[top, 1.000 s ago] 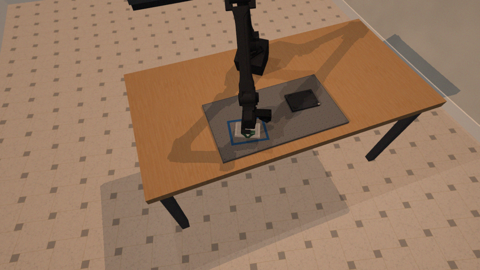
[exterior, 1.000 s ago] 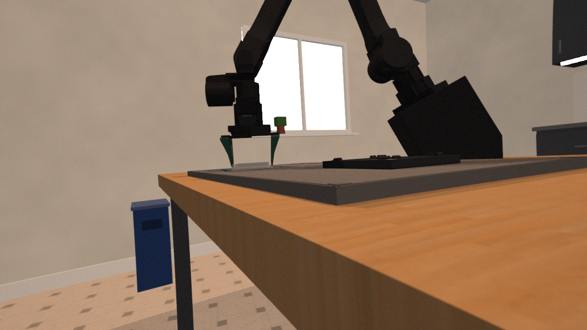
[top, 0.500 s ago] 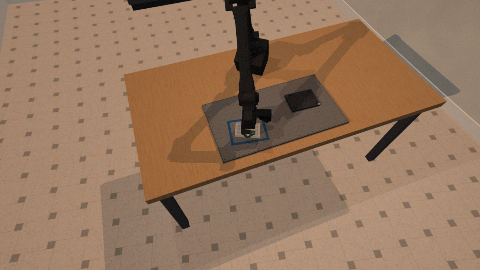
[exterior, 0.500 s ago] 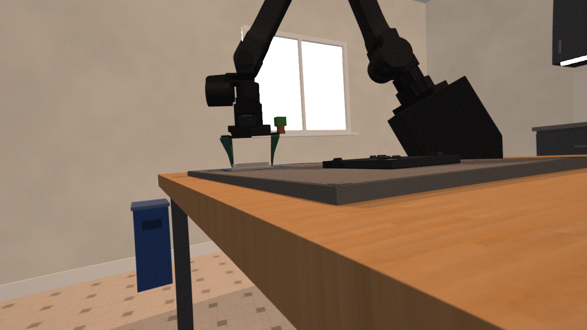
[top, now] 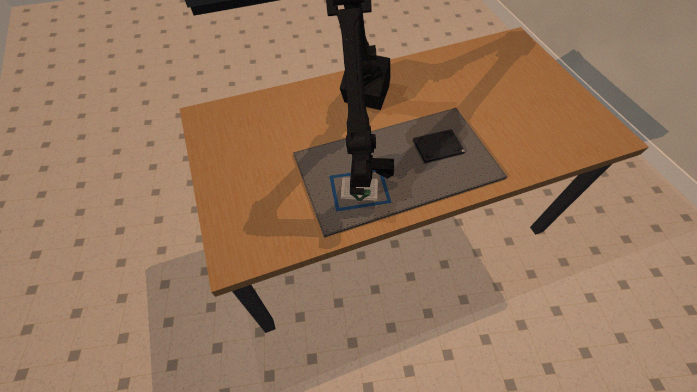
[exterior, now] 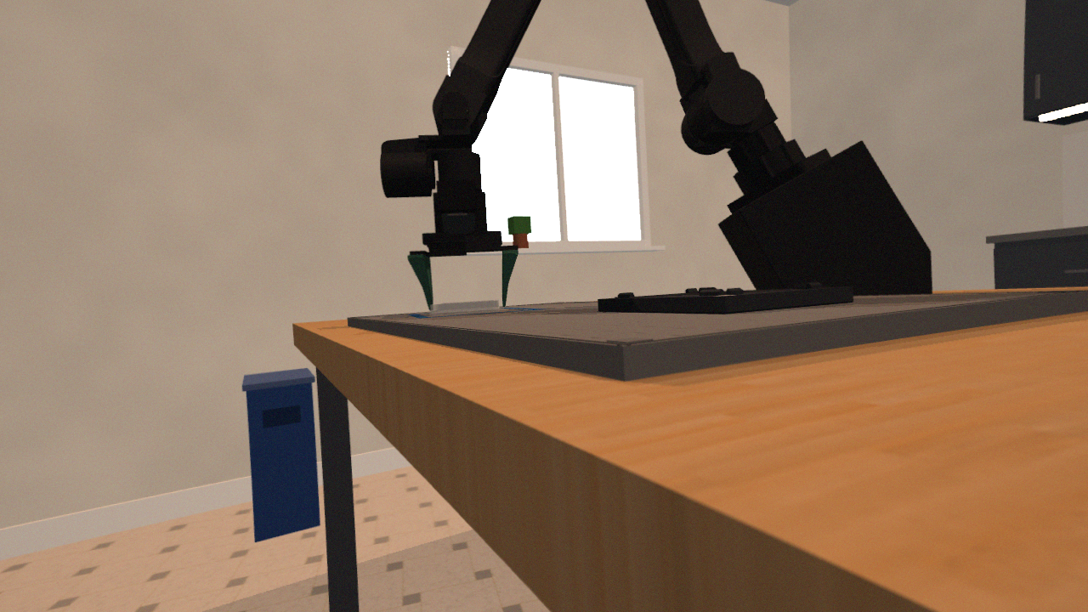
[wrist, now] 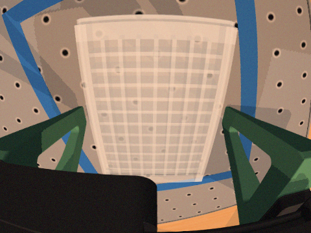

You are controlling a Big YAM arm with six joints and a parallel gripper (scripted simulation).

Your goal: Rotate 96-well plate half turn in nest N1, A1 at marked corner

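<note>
Now: the 96-well plate 1 cm below my hand. The rest, counted from my hand: black plate nest N1: 36 cm to the left, 1 cm below; then A1 label: 7 cm ahead, 42 cm to the left.
</note>
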